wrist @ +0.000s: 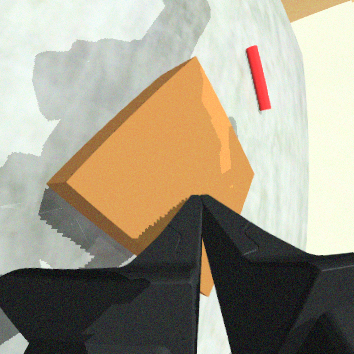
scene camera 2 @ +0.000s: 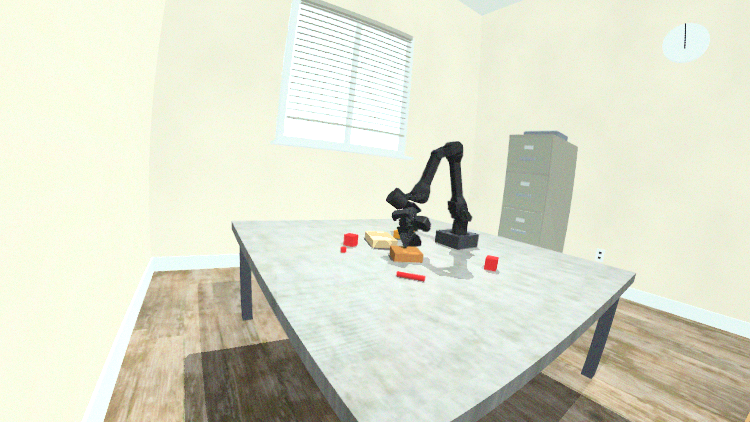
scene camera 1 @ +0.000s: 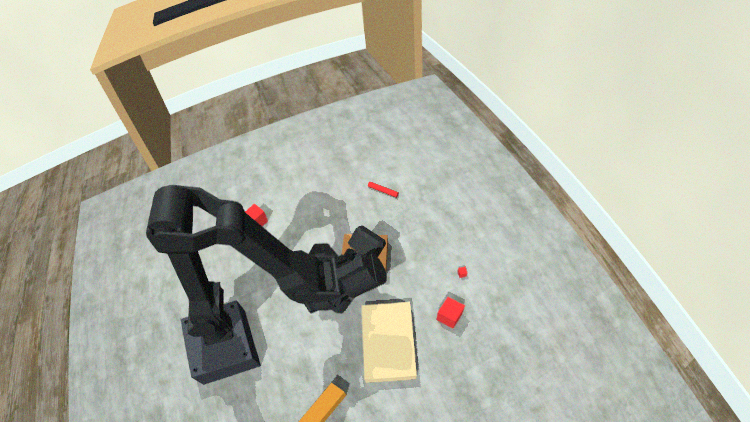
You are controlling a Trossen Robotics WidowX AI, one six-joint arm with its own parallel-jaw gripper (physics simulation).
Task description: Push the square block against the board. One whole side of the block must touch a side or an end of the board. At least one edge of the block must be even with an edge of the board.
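Pixels of known places: gripper, fingertip midpoint: [wrist: 198, 202] [scene camera 2: 404, 247]; arm's base at its link origin: [scene camera 2: 459, 233] [scene camera 1: 216, 328].
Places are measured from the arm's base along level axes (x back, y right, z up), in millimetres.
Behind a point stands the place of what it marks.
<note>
The square block [scene camera 1: 346, 243] @[z -27, x -322, y -121 mm] [scene camera 2: 405, 255] @[z -33, x -381, y -122 mm] [wrist: 150, 150] @[z -27, x -313, y -81 mm] is orange-brown and lies flat on the table. In scene camera 1 the arm hides much of it. The board [scene camera 1: 389, 320] @[z -27, x -345, y 87 mm] [scene camera 2: 378, 239] @[z -27, x -371, y 69 mm] is pale yellow and lies flat, nearer the bottom of that view. A strip of table shows between block and board, so they are apart. My gripper [scene camera 2: 405, 245] @[z -22, x -345, y -67 mm] [wrist: 198, 202] @[z -22, x -345, y -67 mm] is shut and empty, pointing down. Its tips overlap the block in the wrist view and show at the block's rear top edge in scene camera 2. Whether they touch it I cannot tell.
A red cube [scene camera 1: 451, 312] @[z -16, x -463, y 123 mm] [scene camera 2: 350, 239] @[z -30, x -477, y 97 mm] and a tiny red cube [scene camera 1: 462, 271] @[z -40, x -532, y 35 mm] [scene camera 2: 343, 249] @[z -45, x -537, y 26 mm] lie right of the board. A red rod [scene camera 1: 382, 189] @[z -44, x -455, y -252 mm] [scene camera 2: 410, 276] @[z -48, x -462, y -260 mm] [wrist: 259, 78] @[z -46, x -453, y -251 mm] lies beyond the block. Another red cube [scene camera 1: 256, 215] @[z -16, x -139, y -273 mm] [scene camera 2: 491, 263] @[z -31, x -148, y -298 mm] lies left. An orange bar [scene camera 1: 323, 403] @[z -25, x -169, y 208 mm] lies near the board.
</note>
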